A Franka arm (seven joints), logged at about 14 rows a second.
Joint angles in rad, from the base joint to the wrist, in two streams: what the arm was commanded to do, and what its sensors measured. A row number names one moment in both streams.
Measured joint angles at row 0:
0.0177, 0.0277, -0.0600, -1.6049, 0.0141, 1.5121, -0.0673
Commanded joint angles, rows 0 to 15:
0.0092, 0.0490, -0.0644, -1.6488, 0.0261, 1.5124, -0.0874
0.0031, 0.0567, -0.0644, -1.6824, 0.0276, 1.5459, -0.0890
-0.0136, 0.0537, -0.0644, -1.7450, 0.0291, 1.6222, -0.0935
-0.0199, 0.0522, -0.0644, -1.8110, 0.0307, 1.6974, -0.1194
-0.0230, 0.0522, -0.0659, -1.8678, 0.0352, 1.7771, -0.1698
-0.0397, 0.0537, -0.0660, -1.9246, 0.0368, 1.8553, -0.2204
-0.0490, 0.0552, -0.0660, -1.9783, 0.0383, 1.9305, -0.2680
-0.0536, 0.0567, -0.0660, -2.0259, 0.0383, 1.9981, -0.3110
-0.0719, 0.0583, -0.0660, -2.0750, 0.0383, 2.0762, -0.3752
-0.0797, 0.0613, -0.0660, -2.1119, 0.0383, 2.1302, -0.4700
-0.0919, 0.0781, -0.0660, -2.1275, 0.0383, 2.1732, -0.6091
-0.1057, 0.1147, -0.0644, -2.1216, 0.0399, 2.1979, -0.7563
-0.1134, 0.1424, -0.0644, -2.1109, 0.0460, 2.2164, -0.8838
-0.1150, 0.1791, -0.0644, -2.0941, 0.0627, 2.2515, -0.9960
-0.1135, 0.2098, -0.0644, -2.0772, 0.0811, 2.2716, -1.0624
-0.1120, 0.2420, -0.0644, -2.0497, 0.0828, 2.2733, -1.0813
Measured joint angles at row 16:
-0.1095, 0.1735, -0.0697, -2.1094, 0.0583, 2.2572, -0.9761
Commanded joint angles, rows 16 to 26:
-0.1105, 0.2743, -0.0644, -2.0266, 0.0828, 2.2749, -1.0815
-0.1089, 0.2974, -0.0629, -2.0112, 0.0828, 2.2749, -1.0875
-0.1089, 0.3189, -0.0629, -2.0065, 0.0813, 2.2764, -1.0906
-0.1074, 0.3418, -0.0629, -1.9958, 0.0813, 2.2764, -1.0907
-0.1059, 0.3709, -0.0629, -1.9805, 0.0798, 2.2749, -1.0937
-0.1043, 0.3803, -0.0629, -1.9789, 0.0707, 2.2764, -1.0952
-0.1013, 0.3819, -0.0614, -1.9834, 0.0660, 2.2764, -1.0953
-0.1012, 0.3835, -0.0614, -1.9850, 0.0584, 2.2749, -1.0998
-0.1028, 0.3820, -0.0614, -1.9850, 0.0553, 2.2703, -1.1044
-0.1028, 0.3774, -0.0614, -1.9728, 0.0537, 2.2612, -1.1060
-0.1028, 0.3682, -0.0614, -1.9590, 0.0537, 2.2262, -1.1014
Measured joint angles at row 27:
-0.1011, 0.3807, -0.0626, -1.9918, 0.0598, 2.2734, -1.0854
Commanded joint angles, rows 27 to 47:
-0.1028, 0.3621, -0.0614, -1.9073, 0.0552, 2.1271, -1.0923
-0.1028, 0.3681, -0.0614, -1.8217, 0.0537, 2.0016, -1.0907
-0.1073, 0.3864, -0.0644, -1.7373, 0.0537, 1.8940, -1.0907
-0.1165, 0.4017, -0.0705, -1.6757, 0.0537, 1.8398, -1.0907
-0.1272, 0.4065, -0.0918, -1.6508, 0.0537, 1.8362, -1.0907
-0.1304, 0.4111, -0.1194, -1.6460, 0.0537, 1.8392, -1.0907
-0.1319, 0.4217, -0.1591, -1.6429, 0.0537, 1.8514, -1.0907
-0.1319, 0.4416, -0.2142, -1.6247, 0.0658, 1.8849, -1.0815
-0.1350, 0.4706, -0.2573, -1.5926, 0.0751, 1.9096, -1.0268
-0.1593, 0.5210, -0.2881, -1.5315, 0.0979, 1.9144, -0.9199
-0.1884, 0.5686, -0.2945, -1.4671, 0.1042, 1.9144, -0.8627
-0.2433, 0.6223, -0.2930, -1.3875, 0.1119, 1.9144, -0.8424
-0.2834, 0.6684, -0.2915, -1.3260, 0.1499, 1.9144, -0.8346
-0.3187, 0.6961, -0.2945, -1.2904, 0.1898, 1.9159, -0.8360
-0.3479, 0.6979, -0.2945, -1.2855, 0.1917, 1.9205, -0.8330
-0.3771, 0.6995, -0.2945, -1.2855, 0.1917, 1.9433, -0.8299
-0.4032, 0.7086, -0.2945, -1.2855, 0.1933, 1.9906, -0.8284
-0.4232, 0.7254, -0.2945, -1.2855, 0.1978, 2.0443, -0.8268
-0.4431, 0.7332, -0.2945, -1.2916, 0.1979, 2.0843, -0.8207
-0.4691, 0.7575, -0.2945, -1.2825, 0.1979, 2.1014, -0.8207
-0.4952, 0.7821, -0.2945, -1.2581, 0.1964, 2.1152, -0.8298
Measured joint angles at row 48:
-0.4504, 0.7244, -0.3016, -1.3235, 0.1797, 2.0935, -0.8388
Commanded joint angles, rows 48 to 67:
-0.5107, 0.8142, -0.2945, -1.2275, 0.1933, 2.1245, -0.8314
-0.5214, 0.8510, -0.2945, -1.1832, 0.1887, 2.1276, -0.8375
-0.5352, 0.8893, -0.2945, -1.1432, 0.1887, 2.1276, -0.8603
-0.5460, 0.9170, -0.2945, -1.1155, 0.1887, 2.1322, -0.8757
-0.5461, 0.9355, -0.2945, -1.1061, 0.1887, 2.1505, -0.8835
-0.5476, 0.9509, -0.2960, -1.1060, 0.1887, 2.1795, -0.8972
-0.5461, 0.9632, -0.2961, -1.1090, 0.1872, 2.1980, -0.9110
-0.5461, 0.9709, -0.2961, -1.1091, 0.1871, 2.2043, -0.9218
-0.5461, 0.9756, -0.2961, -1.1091, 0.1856, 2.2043, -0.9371
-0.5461, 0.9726, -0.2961, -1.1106, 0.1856, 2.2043, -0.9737
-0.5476, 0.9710, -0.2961, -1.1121, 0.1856, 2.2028, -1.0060
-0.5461, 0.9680, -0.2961, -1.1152, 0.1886, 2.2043, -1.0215
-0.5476, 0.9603, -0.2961, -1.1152, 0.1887, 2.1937, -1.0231
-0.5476, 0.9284, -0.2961, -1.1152, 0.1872, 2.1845, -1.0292
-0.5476, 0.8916, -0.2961, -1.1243, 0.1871, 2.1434, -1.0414
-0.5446, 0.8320, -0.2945, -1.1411, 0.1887, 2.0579, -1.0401
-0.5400, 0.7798, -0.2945, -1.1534, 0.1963, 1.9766, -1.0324
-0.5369, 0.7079, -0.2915, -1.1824, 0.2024, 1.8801, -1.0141
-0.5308, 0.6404, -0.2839, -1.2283, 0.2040, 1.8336, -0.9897
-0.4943, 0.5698, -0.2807, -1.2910, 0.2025, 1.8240, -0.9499
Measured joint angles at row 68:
-0.5329, 0.7437, -0.2991, -1.1269, 0.1914, 1.8631, -0.9940
